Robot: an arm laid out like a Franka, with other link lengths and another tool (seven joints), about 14 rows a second.
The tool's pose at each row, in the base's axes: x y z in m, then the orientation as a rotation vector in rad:
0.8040, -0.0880, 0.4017, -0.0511, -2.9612, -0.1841
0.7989, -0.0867, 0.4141, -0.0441, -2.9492, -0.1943
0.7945, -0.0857, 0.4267, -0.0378, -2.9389, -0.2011
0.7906, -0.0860, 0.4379, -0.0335, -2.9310, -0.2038
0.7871, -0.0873, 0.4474, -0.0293, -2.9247, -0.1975
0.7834, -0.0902, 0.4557, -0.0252, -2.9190, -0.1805
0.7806, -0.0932, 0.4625, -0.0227, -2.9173, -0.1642
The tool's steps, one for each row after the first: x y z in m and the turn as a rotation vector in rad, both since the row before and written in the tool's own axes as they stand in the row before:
0.0072, 0.0025, -0.0111, -0.0067, 0.0119, -0.0045
0.0067, 0.0024, -0.0113, -0.0045, 0.0103, -0.0039
0.0060, 0.0010, -0.0102, -0.0018, 0.0080, -0.0025
0.0053, -0.0001, -0.0087, 0.0043, 0.0069, -0.0019
0.0053, -0.0019, -0.0077, 0.0116, 0.0068, -0.0011
0.0042, -0.0022, -0.0064, 0.0111, 0.0026, -0.0003

